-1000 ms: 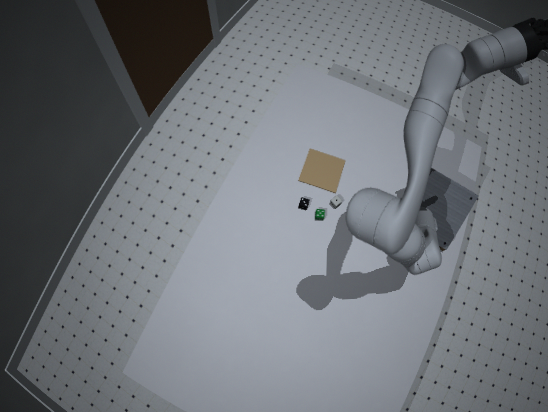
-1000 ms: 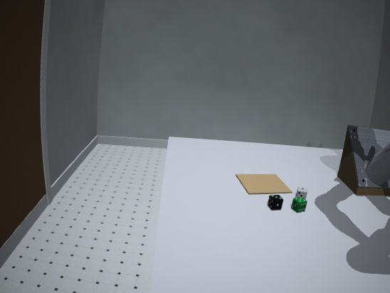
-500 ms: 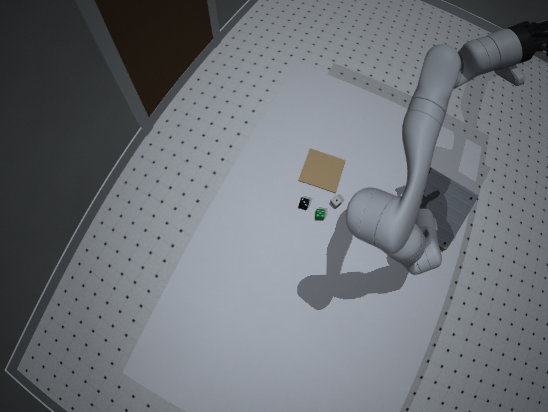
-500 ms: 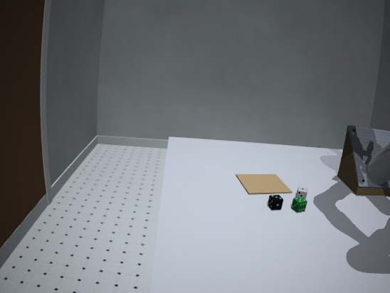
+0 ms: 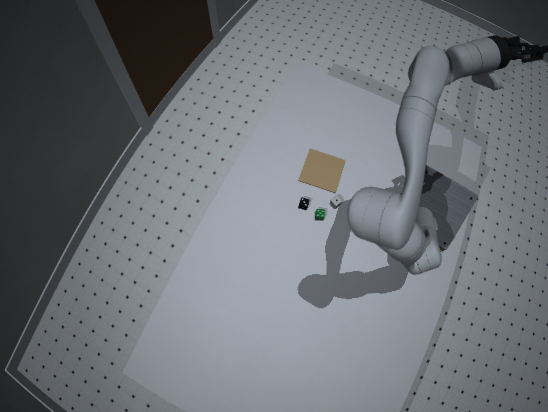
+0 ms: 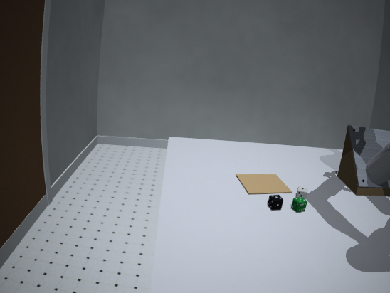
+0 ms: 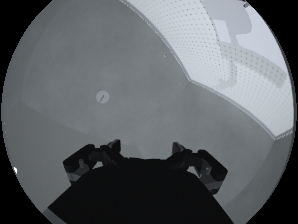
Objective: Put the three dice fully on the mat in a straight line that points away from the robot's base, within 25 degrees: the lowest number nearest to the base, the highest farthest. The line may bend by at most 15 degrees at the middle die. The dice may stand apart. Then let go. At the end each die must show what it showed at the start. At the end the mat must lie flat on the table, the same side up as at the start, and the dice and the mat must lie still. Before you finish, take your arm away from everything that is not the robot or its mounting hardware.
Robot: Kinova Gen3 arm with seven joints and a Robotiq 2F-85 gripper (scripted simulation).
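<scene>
My gripper is now 73 cm above the black die, 36 cm to the right of it and 36 cm short of it. Also, from my hand: green die 73 cm below, 36 cm to the left, 30 cm ahead; then white die 73 cm below, 29 cm to the left, 27 cm ahead; then tan mat 74 cm below, 37 cm ahead, 20 cm to the left.
</scene>
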